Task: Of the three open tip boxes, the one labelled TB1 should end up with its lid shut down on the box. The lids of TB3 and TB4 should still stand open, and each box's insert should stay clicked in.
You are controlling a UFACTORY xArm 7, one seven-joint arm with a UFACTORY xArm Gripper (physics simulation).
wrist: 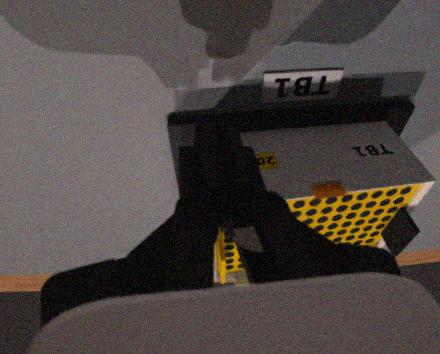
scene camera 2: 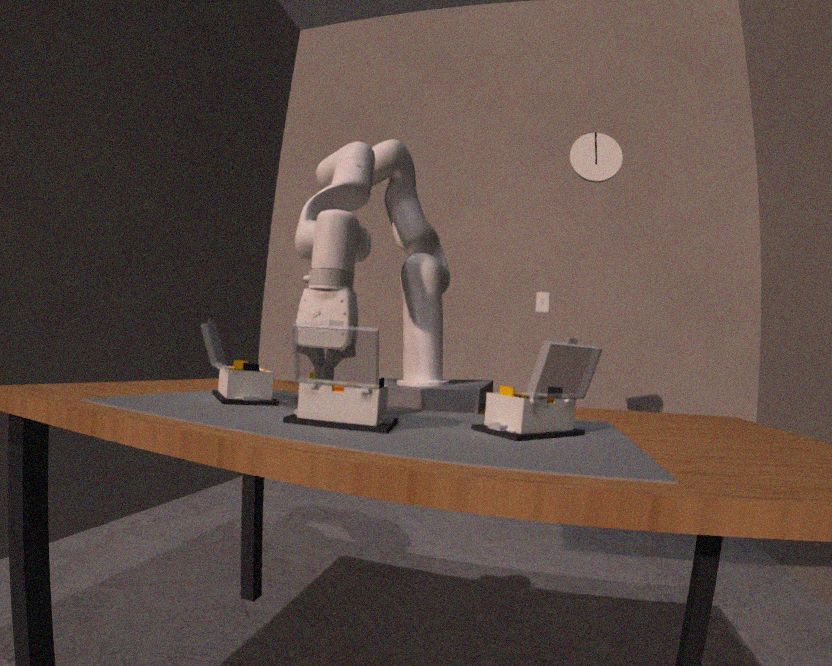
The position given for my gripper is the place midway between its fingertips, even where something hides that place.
Note:
I see my gripper (wrist: 210, 142), a grey mat (wrist: 94, 173) and a label (wrist: 308, 84).

